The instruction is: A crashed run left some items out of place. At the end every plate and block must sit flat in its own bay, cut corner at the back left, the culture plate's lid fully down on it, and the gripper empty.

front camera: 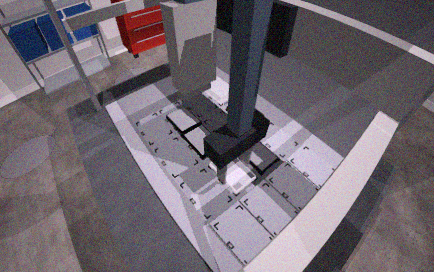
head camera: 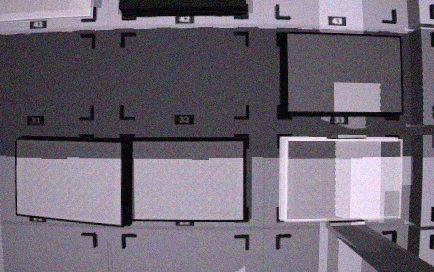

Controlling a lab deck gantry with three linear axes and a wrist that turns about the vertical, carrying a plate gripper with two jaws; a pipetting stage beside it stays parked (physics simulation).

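Seen in the pictures: gripper, between the fingertips: (front camera: pixel 232 171) (head camera: pixel 343 178); robot's base, origin of its link: (front camera: pixel 136 123).
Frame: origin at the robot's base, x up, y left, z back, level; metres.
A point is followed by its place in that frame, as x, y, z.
My gripper (front camera: pixel 238 171) @(0.009, 0.150, -0.392) (head camera: pixel 347 179) @(0.009, 0.150, -0.392) is shut on the clear lid (front camera: pixel 241 179) @(0.015, 0.148, -0.433) (head camera: pixel 310 179) @(0.017, 0.151, -0.354), one jaw on each long side. The lid is low over bay 23; whether it touches the deck I cannot tell. A white-topped plate (front camera: pixel 196 139) @(0.014, 0.134, -0.223) (head camera: pixel 189 187) @(0.014, 0.143, -0.235) lies at bay 22. Another white-topped plate (front camera: pixel 183 120) @(0.023, 0.145, -0.126) (head camera: pixel 69 185) @(0.022, 0.146, -0.118) is shifted right out of bay 21 against it and looks slightly tilted, right edge higher. A grey-topped plate (front camera: pixel 264 159) @(0.014, 0.255, -0.428) (head camera: pixel 345 65) @(0.014, 0.265, -0.391) lies at bay 33. The white culture plate (front camera: pixel 218 91) @(0.042, 0.339, -0.093) (head camera: pixel 45 9) @(0.020, 0.323, -0.088) is at bay 41. A black block (head camera: pixel 184 6) @(0.016, 0.322, -0.230) is at bay 42.
The parked pipetting stage (front camera: pixel 284 30) hangs behind the gantry column (front camera: pixel 242 70) @(0.373, 0.130, -0.402). A pale rail (front camera: pixel 330 200) @(0.400, 0.024, -0.619) crosses the front right. A red drawer cabinet (front camera: pixel 142 27) and a rack with blue bins (front camera: pixel 30 40) stand behind the deck.
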